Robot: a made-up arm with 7 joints. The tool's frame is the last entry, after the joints.
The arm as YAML. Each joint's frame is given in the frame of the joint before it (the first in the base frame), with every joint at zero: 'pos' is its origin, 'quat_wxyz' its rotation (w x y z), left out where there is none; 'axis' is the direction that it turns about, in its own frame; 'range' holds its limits. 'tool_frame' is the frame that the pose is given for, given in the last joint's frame.
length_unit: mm
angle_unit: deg
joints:
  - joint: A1
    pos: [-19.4, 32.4, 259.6]
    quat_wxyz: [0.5, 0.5, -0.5, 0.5]
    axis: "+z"
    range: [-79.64, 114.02]
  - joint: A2
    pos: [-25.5, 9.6, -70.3]
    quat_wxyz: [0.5, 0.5, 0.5, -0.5]
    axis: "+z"
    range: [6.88, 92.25]
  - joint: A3
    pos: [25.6, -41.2, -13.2]
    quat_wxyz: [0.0, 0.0, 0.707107, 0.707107]
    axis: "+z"
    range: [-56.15, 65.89]
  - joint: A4
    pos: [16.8, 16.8, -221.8]
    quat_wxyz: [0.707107, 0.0, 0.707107, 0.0]
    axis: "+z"
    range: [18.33, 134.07]
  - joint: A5
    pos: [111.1, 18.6, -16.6]
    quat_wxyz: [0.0, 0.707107, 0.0, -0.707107]
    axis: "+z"
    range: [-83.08, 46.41]
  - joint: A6
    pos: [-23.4, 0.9, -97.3]
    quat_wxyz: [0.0, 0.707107, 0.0, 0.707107]
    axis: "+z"
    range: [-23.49, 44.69]
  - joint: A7
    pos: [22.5, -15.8, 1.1]
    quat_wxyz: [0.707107, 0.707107, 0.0, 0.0]
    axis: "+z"
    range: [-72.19, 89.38]
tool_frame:
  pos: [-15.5, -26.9, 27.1]
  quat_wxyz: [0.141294, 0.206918, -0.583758, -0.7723]
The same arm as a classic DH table. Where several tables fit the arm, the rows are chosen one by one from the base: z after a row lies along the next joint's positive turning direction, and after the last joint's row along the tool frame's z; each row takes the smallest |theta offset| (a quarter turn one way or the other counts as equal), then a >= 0, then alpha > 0; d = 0 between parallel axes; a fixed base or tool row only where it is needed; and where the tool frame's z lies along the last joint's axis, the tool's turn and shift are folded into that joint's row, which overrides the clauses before.
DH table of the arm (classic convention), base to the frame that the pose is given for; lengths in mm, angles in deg. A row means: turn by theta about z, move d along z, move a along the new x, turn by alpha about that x. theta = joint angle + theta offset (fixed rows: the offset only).
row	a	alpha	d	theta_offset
base (fixed)	-19.4	90.00	259.6	0.00
A1	25.5	-90.00	-102.7	-90.00
A2	25.6	-90.00	-22.8	90.00
A3	16.8	90.00	-263.0	-90.00
A4	18.6	-90.00	0.2	0.00
A5	-0.9	-90.00	-208.4	0.00
A6	22.5	90.00	-22.3	-90.00
A7	-26.8	-76.54	46.6	29.89
tool (fixed)	0.0	0.00	-16.0	170.85
Joint limits (deg, base to tool): -79.64..114.02 6.88..92.25 -56.15..65.89 18.33..134.07 -83.08..46.41 -23.49..44.69 -72.19..89.38

